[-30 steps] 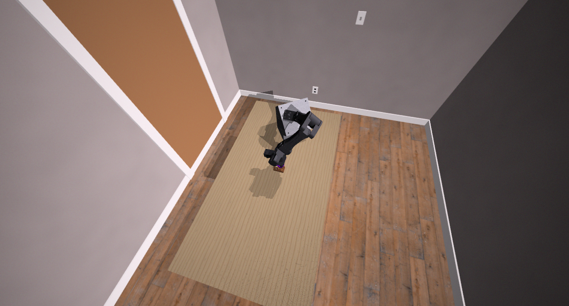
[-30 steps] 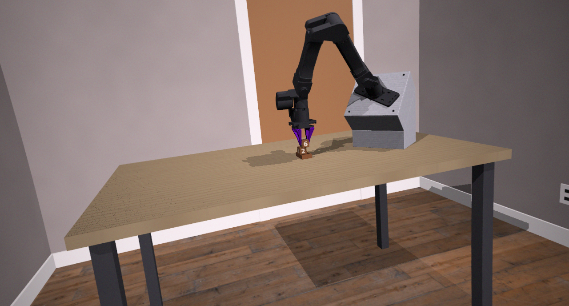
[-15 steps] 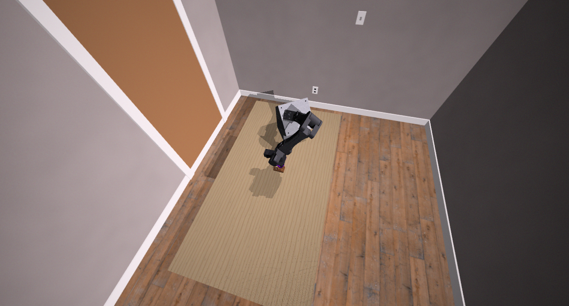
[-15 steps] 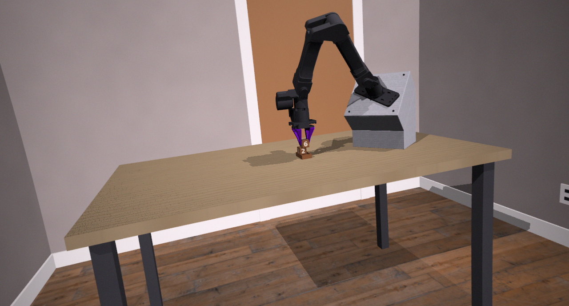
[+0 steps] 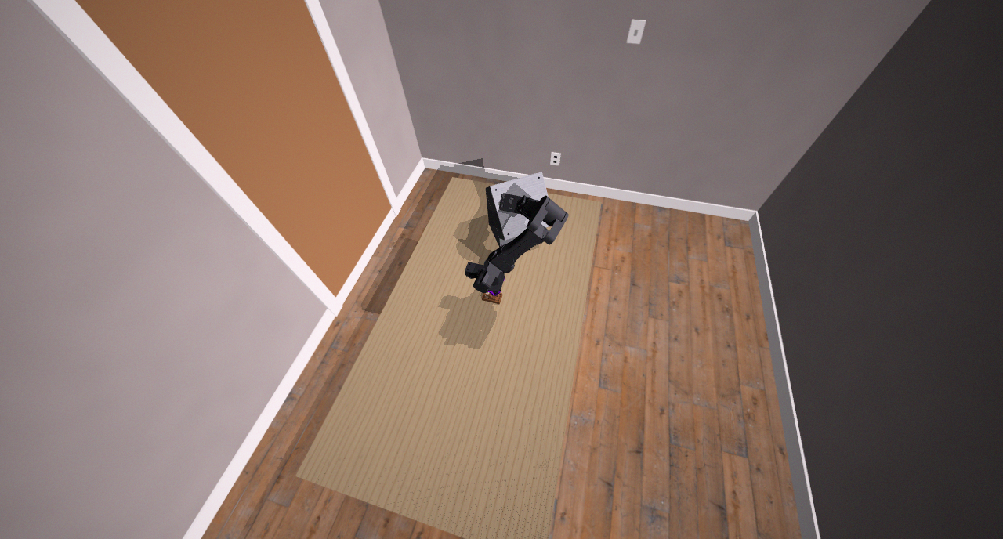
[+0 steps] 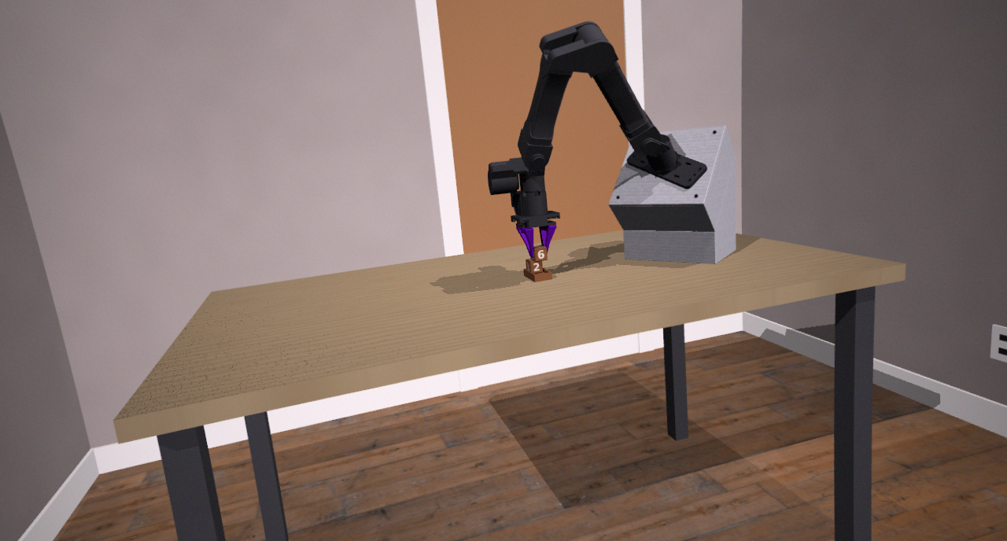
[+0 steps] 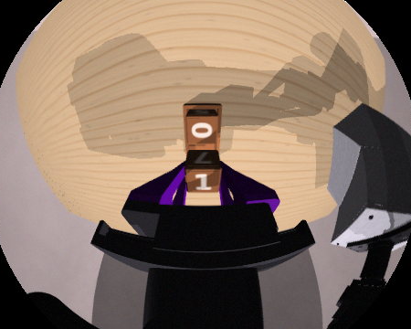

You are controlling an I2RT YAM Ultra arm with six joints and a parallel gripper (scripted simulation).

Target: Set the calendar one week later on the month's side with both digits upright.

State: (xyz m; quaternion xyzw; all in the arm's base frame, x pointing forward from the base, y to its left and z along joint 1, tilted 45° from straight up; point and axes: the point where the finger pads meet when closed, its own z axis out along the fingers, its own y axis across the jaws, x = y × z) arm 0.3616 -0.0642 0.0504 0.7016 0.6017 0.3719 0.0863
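Now: hand 2 cm to the left of the brown tray and 5 cm above it.
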